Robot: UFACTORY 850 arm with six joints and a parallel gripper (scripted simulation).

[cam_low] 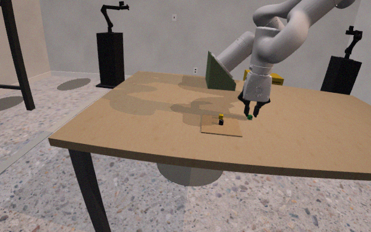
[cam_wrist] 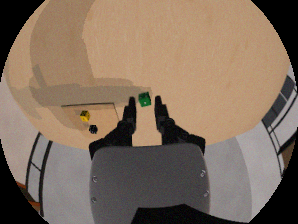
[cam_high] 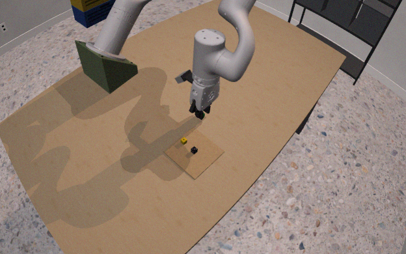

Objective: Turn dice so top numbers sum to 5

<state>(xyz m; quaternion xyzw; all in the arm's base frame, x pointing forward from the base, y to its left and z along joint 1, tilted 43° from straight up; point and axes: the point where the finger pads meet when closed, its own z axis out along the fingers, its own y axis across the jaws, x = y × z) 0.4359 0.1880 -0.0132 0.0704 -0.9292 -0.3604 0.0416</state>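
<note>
Right now the green die is 30 mm below my hand. Also, from my hand: tan mat (90 mm ahead, 120 mm to the right, 30 mm below); then black die (90 mm ahead, 120 mm to the right, 20 mm below); then yellow die (40 mm ahead, 120 mm to the right, 20 mm below).
</note>
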